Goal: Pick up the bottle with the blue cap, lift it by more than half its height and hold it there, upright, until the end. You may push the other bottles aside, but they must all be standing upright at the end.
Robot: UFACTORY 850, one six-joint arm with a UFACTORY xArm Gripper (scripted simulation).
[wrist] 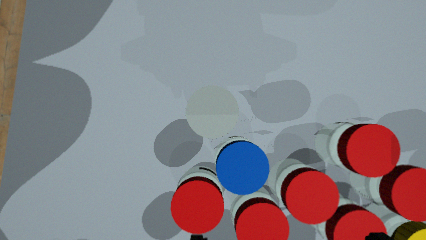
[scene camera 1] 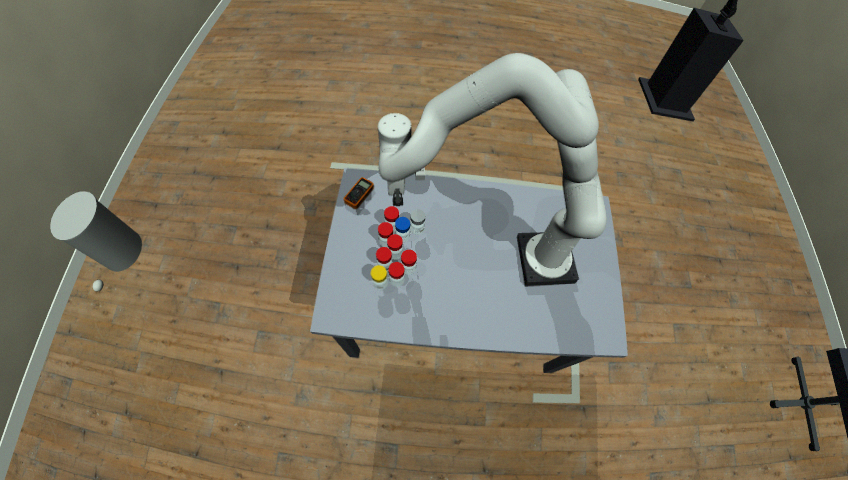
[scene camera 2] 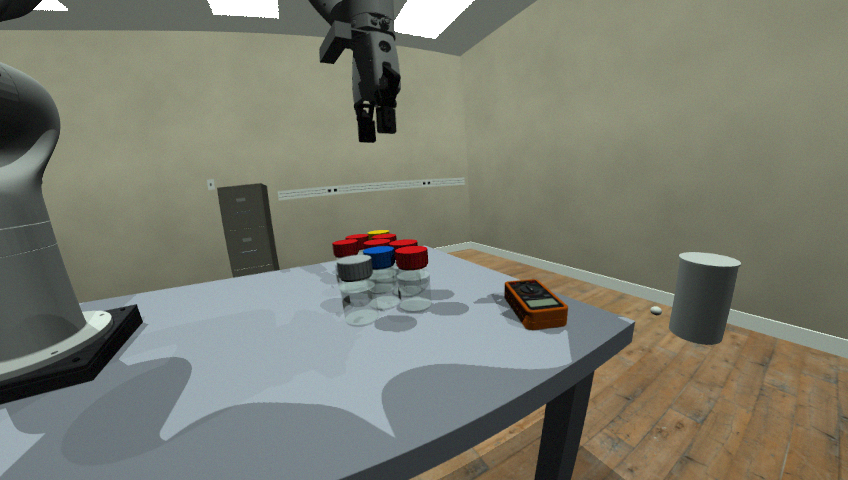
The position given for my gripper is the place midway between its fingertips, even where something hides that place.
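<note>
I can see my gripper [scene camera 2: 376, 138], and that same view gives me a red-capped bottle [scene camera 2: 414, 289]. The wrist view shows me a red-capped bottle [wrist: 372, 150] and a red-capped bottle [wrist: 312, 197].
</note>
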